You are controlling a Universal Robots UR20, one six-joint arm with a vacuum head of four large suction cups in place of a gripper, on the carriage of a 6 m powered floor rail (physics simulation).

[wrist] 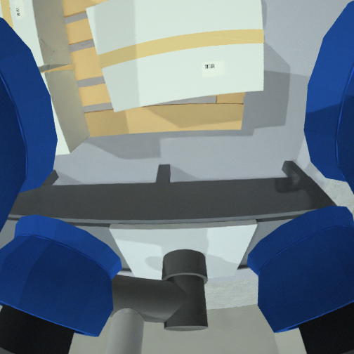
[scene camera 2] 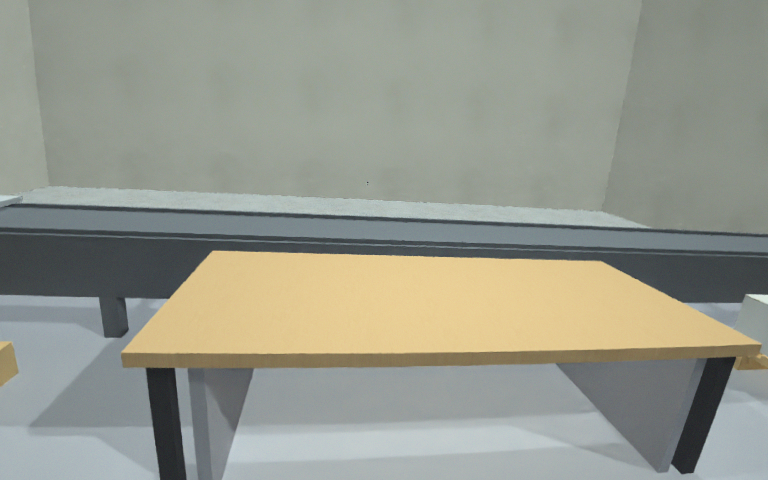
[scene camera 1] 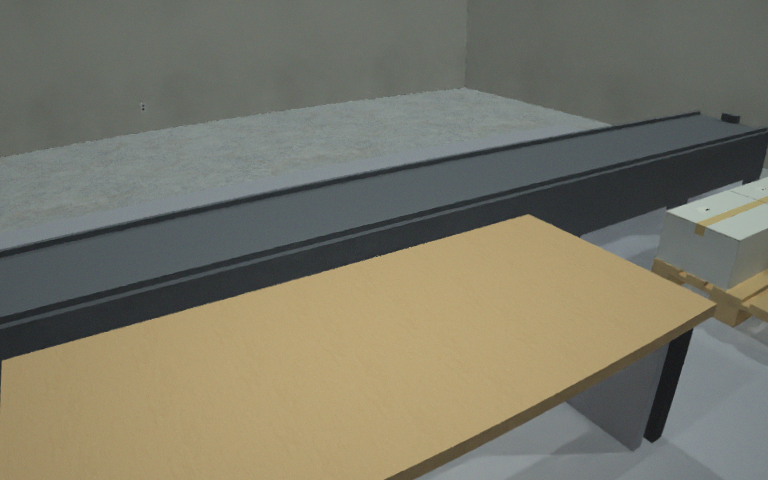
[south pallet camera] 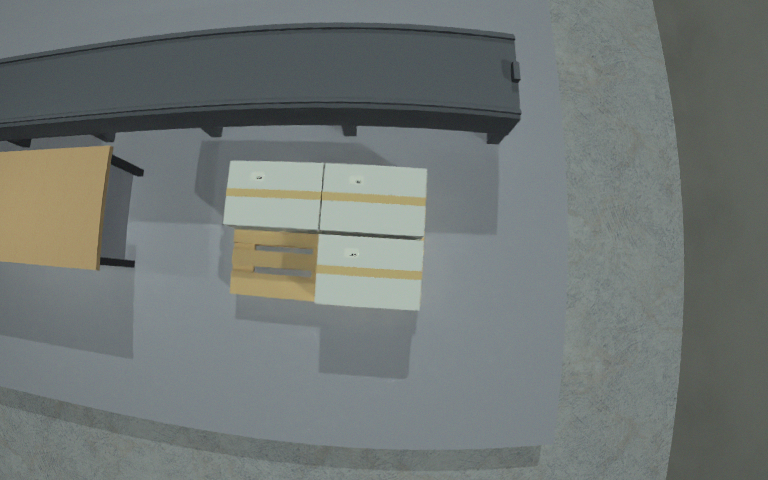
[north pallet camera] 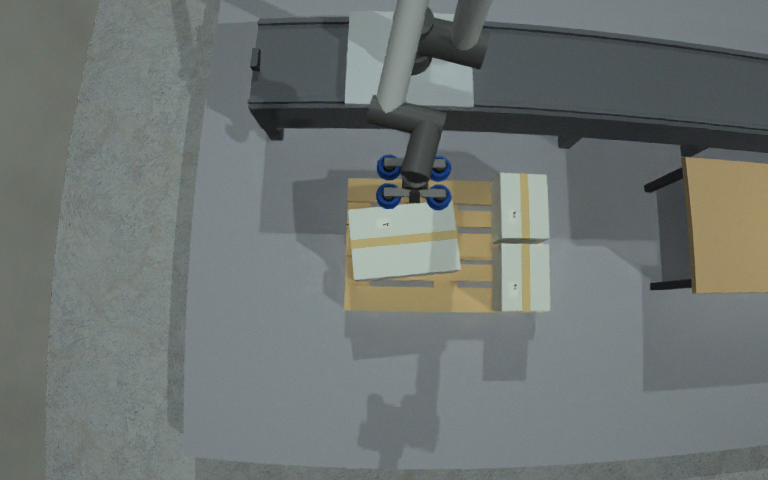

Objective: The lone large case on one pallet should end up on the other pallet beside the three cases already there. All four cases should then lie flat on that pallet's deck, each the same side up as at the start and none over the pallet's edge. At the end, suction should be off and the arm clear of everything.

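The lone large case [north pallet camera: 404,260] [wrist: 170,77] lies flat and slightly turned on the north pallet [north pallet camera: 419,301] [wrist: 165,118]. My suction head [north pallet camera: 414,182] [wrist: 179,185] hangs over that pallet's rail side. It holds nothing, and its four blue cups are apart from the case. In the north pallet view two cups overlap the case's rail-side edge. On the south pallet [south pallet camera: 271,287] [scene camera 1: 756,285], three large cases lie flat: rail-side left [south pallet camera: 271,213], rail-side right [south pallet camera: 368,219] and front right [south pallet camera: 368,294]. The front left quarter shows bare deck.
Two smaller cases [north pallet camera: 538,206] [north pallet camera: 539,277] stand along the north pallet's right side. The carriage plate [north pallet camera: 365,67] [wrist: 145,245] is on the rail [north pallet camera: 532,79] [south pallet camera: 283,67] beside the north pallet. A wooden table [scene camera 1: 339,339] [scene camera 2: 396,311] [north pallet camera: 730,226] [south pallet camera: 50,209] stands between the pallets.
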